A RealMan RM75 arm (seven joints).
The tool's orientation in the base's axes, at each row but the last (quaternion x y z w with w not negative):
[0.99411 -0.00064 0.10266 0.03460]
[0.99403 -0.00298 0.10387 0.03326]
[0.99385 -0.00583 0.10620 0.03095]
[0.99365 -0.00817 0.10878 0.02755]
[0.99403 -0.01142 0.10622 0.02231]
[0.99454 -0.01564 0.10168 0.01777]
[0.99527 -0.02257 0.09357 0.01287]
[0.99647 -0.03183 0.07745 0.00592]
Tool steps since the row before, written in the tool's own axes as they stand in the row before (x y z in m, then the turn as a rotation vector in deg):
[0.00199 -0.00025 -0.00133 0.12 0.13 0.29]
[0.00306 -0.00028 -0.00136 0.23 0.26 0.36]
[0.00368 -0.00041 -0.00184 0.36 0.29 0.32]
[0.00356 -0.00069 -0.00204 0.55 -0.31 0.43]
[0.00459 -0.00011 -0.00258 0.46 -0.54 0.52]
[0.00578 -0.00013 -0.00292 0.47 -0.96 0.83]
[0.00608 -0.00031 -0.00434 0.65 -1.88 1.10]
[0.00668 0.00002 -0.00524 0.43 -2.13 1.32]
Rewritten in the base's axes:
[0.00168 0.00035 0.00169 0.18 -0.15 -0.25]
[0.00272 0.00037 0.00194 0.30 -0.28 -0.29]
[0.00322 0.00051 0.00255 0.41 -0.31 -0.22]
[0.00305 0.00077 0.00272 0.64 0.28 -0.32]
[0.00394 0.00015 0.00349 0.57 0.51 -0.43]
[0.00507 0.00008 0.00403 0.66 0.91 -0.75]
[0.00518 0.00018 0.00539 0.93 1.82 -1.00]
[0.00578 -0.00035 0.00621 0.76 2.08 -1.25]

